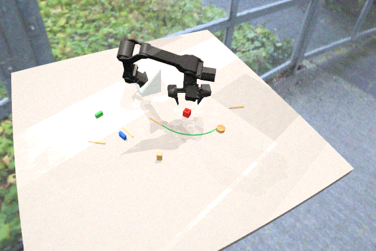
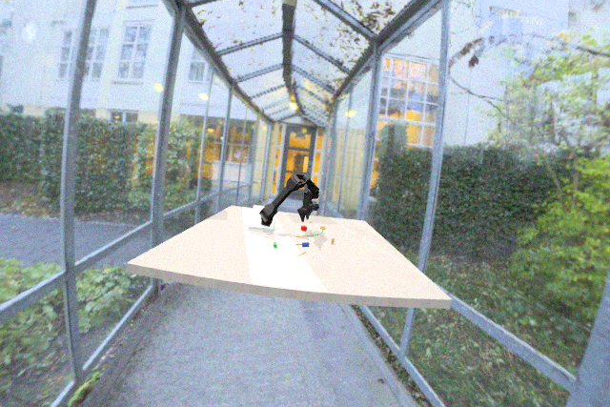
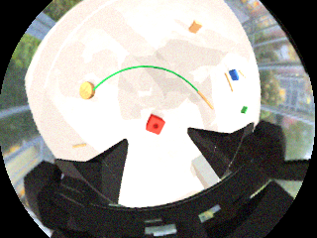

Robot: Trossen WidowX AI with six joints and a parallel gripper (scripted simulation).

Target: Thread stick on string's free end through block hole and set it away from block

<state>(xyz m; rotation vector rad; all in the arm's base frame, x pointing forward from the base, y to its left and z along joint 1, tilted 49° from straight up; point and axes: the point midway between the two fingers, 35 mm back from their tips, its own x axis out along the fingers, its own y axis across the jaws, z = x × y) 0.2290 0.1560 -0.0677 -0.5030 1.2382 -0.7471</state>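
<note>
Now: the red block 6 cm below my gripper tip. Also, from my gripper tip: wooden block (20 cm ahead, 19 cm to the right, 5 cm below); then thin wooden stick (1 cm ahead, 14 cm to the right, 7 cm below); then round wooden button (13 cm ahead, 12 cm to the left, 6 cm below).
</note>
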